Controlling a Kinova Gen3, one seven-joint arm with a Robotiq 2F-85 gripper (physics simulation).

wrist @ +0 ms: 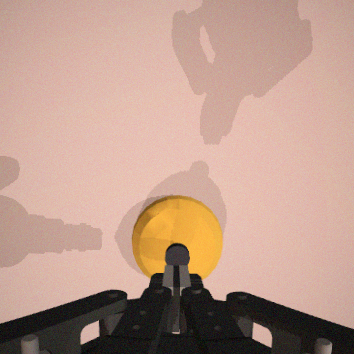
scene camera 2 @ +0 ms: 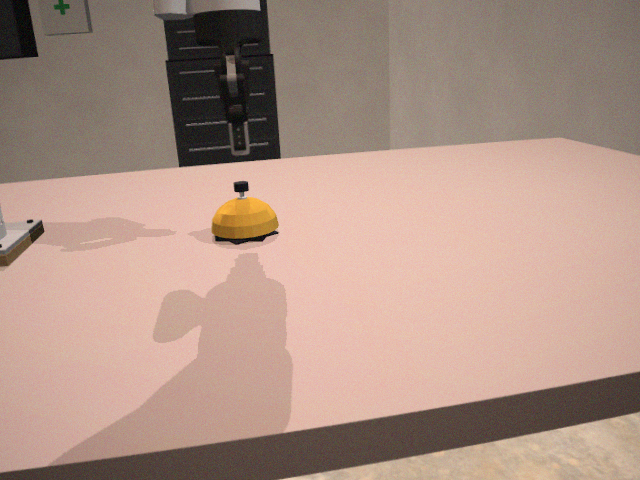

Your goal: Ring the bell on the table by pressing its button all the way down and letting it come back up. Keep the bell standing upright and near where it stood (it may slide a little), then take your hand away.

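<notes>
The bell has a yellow dome on a dark base and stands upright on the table. Its black button is up, with a short silver stem showing below it in the scene view. My gripper is shut and empty. Its fingertips are above the button, with a clear gap between them in the scene view. In the wrist view the fingertips overlap the near edge of the button and dome.
A grey and brown flat-based object is partly visible at the left edge of the scene view. A dark drawer cabinet stands behind the table. Shadows of the arm fall on the table around the bell.
</notes>
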